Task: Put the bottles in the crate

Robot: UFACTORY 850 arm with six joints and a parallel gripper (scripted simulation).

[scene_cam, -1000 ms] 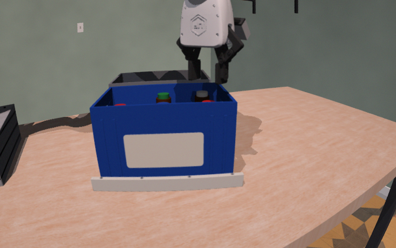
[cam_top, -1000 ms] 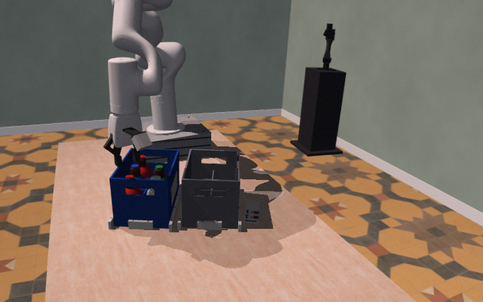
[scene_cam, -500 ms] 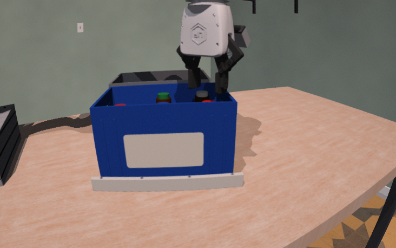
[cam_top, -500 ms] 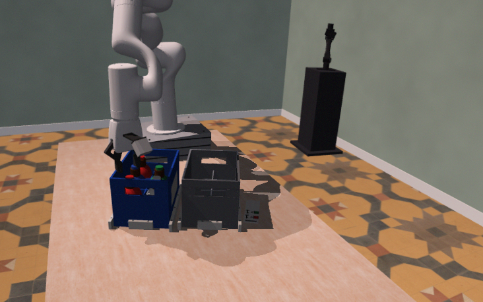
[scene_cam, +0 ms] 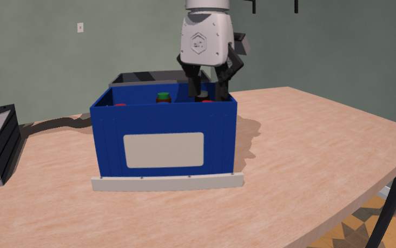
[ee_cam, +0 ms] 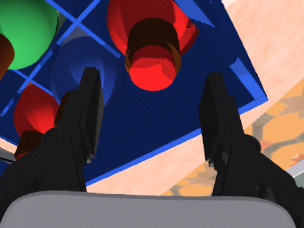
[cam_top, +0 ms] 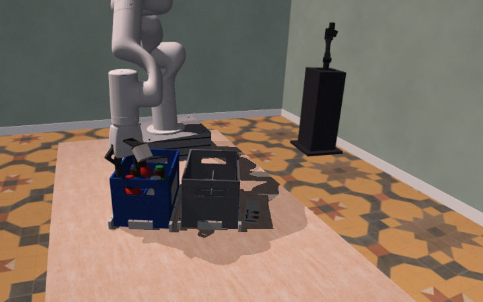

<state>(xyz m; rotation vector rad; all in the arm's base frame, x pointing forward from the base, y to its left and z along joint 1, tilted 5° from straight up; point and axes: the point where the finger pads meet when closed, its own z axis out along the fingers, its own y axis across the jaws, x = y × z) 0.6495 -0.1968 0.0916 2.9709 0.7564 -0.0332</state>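
Right now the red-label bottle is 10 cm below my hand. The rest, counted from my hand: white-cap bottle: 3 cm ahead, 9 cm to the left, 10 cm below; blue crate: 7 cm behind, 7 cm to the left, 10 cm below; blue-capped bottle: 8 cm behind, 2 cm to the left, 10 cm below.
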